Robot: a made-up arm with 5 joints.
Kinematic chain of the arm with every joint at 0, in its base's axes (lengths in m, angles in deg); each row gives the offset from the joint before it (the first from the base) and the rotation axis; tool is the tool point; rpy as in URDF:
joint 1: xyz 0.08 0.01 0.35 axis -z
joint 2: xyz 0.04 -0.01 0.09 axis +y
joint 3: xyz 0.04 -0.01 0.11 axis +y
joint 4: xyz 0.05 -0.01 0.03 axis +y
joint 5: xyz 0.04 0 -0.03 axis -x
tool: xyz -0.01 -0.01 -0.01 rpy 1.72 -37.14 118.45
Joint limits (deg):
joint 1: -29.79..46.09
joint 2: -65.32..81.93
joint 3: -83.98..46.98
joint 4: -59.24..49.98
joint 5: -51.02..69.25
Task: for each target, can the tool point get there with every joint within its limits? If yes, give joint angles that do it. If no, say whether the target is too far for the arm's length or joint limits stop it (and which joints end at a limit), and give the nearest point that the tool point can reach.
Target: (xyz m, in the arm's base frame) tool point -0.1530 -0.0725 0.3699
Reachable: no: joint limits stop it (at a limit: joint 2, joint 3, joint 4, joint 5) | nearest point -0.0576 -0.0387 0.5289 | short by 0.189 m
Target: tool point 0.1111 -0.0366 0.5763
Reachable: yes | joints 22.61 -46.15 -1.40 20.77 -40.73
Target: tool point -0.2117 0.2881 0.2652
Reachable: no: too far | nearest point -0.0476 0.0807 0.5289 | short by 0.373 m
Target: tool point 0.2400 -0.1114 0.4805
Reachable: yes | joints 24.58 24.12 8.85 -12.12 32.61
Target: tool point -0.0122 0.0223 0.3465
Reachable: no: joint limits stop it (at a limit: joint 1, joint 2, joint 3) | nearest point 0.1213 -0.0798 0.3553 | short by 0.168 m
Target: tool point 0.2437 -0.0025 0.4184
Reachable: yes | joints -7.04 39.75 27.82 -2.78 -35.08
